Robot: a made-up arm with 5 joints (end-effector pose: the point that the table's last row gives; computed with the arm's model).
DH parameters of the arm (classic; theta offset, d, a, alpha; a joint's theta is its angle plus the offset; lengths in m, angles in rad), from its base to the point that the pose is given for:
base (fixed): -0.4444 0 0.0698 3.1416
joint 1: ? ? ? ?
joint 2: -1.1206 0 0.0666 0
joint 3: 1.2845 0 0.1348 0
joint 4: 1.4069 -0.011 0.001 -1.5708
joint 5: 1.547 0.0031 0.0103 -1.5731
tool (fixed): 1.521 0.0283 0 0
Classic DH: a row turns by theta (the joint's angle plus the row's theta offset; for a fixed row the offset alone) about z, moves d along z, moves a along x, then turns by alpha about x.
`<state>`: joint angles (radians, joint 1 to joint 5).
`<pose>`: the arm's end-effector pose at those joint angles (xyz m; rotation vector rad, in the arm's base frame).
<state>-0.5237 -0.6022 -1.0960 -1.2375 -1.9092</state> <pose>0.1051 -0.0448 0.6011 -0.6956 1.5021 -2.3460</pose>
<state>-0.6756 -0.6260 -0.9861 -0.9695 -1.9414</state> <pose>0.1195 -0.0273 0.5969 -1.1922 1.2333 -2.3900</pose>
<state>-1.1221 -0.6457 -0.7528 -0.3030 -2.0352</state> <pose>0.1267 0.0304 0.5736 -2.1004 0.0316 -2.2355</pose>
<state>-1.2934 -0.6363 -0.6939 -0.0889 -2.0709</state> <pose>0.1171 0.0493 0.5637 -2.2211 -0.4771 -2.1099</pose>
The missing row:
joint 1: -0.4444 -0.381 0.027 1.5708
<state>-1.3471 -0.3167 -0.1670 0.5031 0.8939</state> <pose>0.0949 0.1281 0.5146 -0.7273 -0.5823 1.2170</pose>
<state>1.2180 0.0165 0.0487 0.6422 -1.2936</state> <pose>0.0879 -0.2163 0.4089 1.5441 -0.2144 -1.4921</pose>
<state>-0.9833 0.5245 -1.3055 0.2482 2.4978</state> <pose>0.1606 0.1429 0.4803 -1.9017 -1.3306 -0.2049</pose>
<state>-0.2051 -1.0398 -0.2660 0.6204 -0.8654</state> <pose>0.1083 -0.0609 0.5639 0.9314 -0.5259 0.4456</pose>
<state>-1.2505 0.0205 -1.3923 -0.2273 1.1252</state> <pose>0.0804 0.0529 0.5628 0.1768 -1.5717 0.0579</pose>
